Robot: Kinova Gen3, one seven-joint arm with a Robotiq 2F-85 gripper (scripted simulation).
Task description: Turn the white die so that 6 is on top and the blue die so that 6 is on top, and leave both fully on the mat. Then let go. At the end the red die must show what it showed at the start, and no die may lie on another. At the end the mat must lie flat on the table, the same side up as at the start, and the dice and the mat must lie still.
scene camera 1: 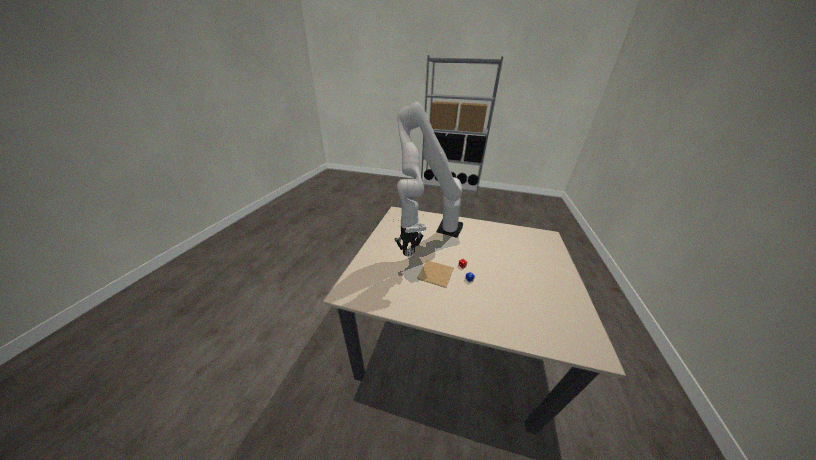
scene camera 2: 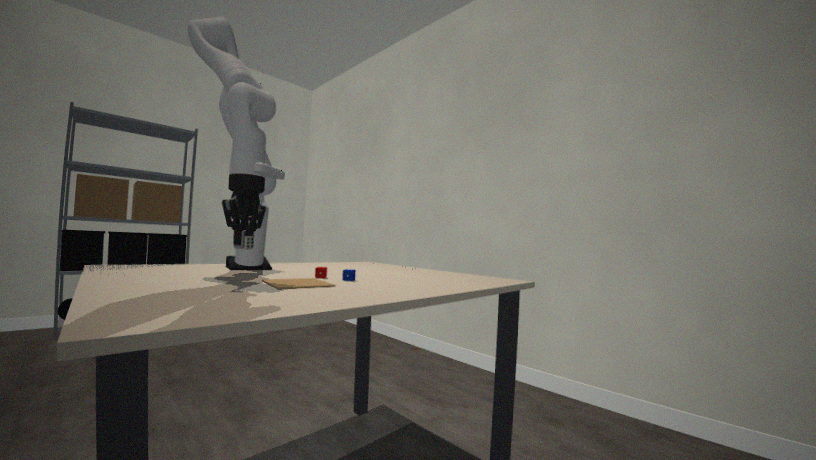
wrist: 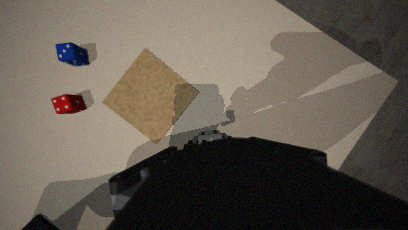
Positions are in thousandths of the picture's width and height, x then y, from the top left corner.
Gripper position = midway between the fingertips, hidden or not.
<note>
In view: my gripper (scene camera 2: 298, 540) and a tan square mat (wrist: 369, 420).
My gripper also shows in the wrist view (wrist: 513, 615).
</note>
